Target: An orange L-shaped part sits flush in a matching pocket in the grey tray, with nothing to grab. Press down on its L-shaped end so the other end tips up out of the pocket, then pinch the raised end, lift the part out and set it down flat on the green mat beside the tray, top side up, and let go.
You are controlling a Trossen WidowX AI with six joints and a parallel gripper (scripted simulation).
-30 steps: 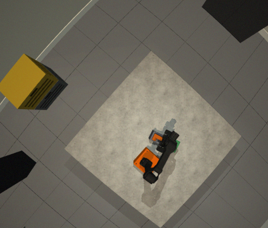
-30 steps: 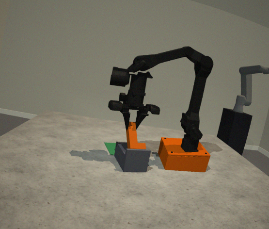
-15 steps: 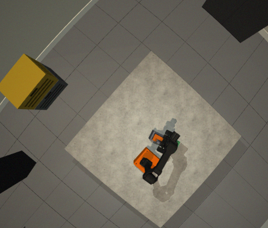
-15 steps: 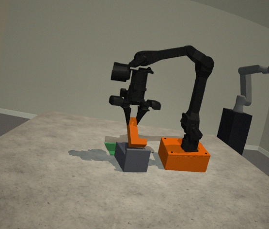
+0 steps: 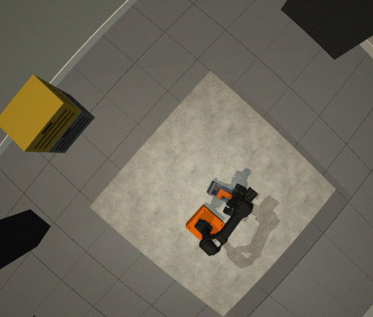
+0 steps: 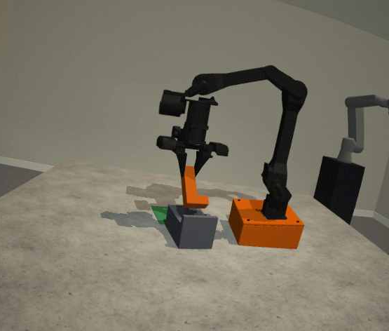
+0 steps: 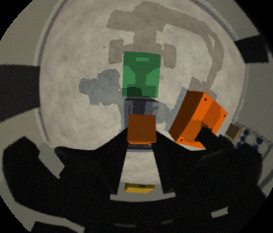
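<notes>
My gripper tip is 1 cm short of the green mat, 11 cm to the left of it and 17 cm above it. Also, from my gripper tip: orange L-shaped part: 2 cm behind, 3 cm to the left, 3 cm below.
</notes>
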